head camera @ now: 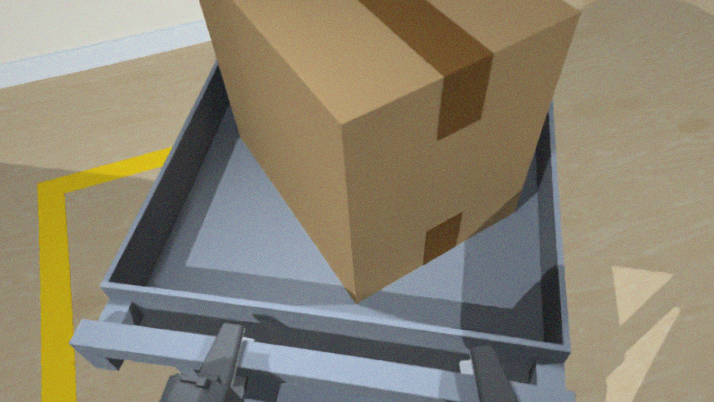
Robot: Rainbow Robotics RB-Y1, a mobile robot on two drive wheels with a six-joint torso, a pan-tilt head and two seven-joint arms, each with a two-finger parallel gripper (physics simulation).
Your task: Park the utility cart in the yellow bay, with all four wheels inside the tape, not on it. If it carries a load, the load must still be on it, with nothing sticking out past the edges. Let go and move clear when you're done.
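Frame: origin at the robot's base, x back, y left, z down, level; metres.
Seen in the pictures: left gripper, fingertip midpoint: (240, 332); right gripper, fingertip midpoint: (474, 354).
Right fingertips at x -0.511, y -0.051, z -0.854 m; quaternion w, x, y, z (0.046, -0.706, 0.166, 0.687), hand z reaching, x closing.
Observation:
Offsets run from my right fingertips to a thing's middle. "pt": to the spot under its first point. Level surfaces: height alone.
The grey-blue utility cart (260, 305) fills the middle of the view, its near side toward me. A large taped cardboard box {dx -0.262, dy +0.131, dz -0.079 m} (400, 165) stands turned at an angle in its tray; its near corner is by the near tray wall, and its far end is cut off. The yellow bay's tape {pt dx -0.453, dy +1.054, dz +0.853 m} (55, 280) shows left of the cart; its far line runs behind the tray. The wheels are hidden. My left gripper (235, 345) is shut on the cart's handle bar, left of its middle. My right gripper (477, 367) is shut on the same bar toward its right end.
A pale wall with a light baseboard (100, 50) stands at the upper left, beyond the bay's far line. Wooden floor {dz +0.853 m} (635, 200) lies along the right of the cart, with bright light patches at the lower right.

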